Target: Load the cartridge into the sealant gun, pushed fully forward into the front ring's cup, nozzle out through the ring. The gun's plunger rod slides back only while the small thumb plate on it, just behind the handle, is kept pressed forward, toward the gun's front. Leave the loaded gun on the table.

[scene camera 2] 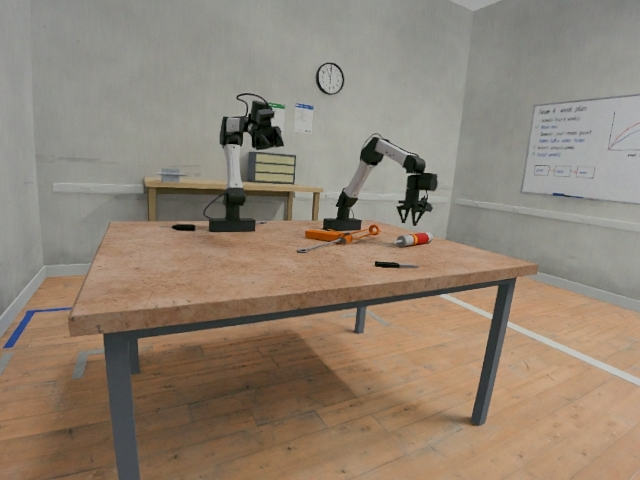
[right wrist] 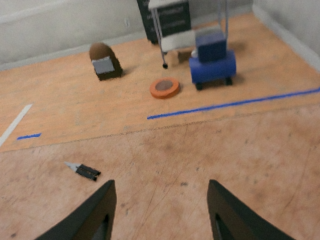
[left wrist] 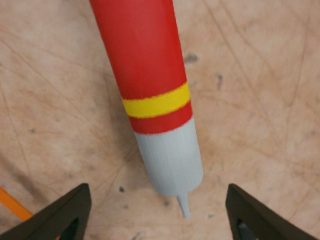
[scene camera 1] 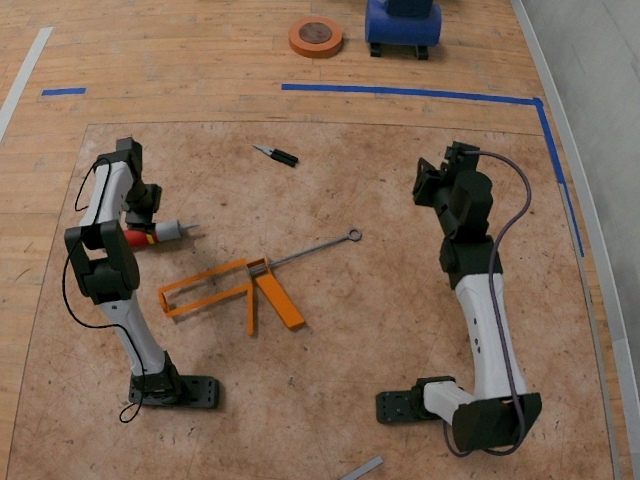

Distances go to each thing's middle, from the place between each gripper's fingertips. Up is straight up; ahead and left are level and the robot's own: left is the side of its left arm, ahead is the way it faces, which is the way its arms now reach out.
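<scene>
The orange sealant gun (scene camera 1: 275, 295) is 80 mm below my left hand (scene camera 1: 153, 222), 110 mm behind it and 290 mm to the right of it. As for the cartridge (scene camera 1: 169, 230), my left hand is 10 mm past it, 30 mm to the right of it and 80 mm above it.
The cartridge, counted from my right hand (scene camera 1: 431, 161), is 660 mm to the left, 340 mm below and 30 mm behind. From that same right hand I find the orange sealant gun 350 mm below, 330 mm to the left and 130 mm behind.
</scene>
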